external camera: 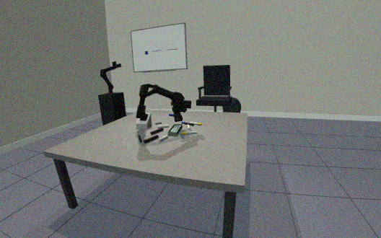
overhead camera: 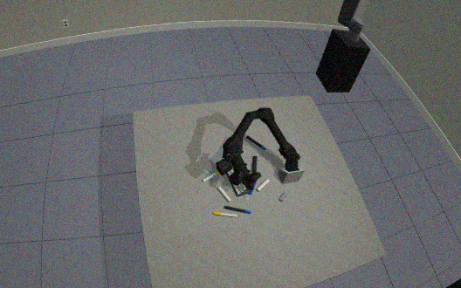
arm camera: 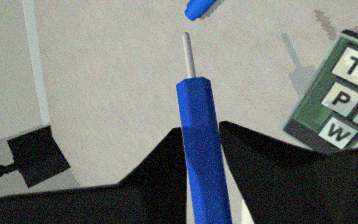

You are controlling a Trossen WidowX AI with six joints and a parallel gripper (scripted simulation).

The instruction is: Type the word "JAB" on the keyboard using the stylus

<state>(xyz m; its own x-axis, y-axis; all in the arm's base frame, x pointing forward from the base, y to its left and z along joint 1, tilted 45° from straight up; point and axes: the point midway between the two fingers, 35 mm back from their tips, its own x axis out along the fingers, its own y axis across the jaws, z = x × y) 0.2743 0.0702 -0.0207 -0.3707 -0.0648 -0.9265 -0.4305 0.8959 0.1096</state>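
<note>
Right now the grey stylus tip is 40 mm to the left of my gripper tip, 20 mm ahead of it and 10 mm below it. Also, from my gripper tip: grey block 190 mm behind, 80 mm below, 30 mm to the left; blue stylus 10 mm to the left, 10 mm ahead.
</note>
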